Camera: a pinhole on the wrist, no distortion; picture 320 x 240 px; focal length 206.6 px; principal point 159.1 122.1 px. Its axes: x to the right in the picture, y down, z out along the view. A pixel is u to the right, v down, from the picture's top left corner.
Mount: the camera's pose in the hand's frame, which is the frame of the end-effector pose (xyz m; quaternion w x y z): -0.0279 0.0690 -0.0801 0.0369 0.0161 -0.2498 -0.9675
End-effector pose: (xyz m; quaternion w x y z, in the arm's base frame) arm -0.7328 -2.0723 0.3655 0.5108 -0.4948 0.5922 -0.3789
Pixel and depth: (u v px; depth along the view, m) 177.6 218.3 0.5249
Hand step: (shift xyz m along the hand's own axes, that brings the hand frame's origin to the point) -0.0853 0.1051 0.4968
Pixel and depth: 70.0 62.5 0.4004
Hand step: 0.1170 0.3765 0.2164
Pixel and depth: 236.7 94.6 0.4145
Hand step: -0.2071 0.3046 0.2537
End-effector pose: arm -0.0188 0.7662 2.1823 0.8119 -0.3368 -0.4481 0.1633
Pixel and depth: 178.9 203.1 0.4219
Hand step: -0.0786 0.1249 0.3686
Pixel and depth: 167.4 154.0 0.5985
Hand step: -0.0757 0.2750 0.4879
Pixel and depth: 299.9 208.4 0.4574
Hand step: -0.3492 0.0981 0.4086
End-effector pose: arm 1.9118 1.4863 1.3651 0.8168 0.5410 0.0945 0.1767
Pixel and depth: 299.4 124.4 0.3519
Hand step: -0.2833 0.2163 0.2266
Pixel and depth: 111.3 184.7 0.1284
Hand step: -0.0022 0.0993 0.0514
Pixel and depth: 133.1 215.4 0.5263
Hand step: 0.0271 0.1206 0.4962
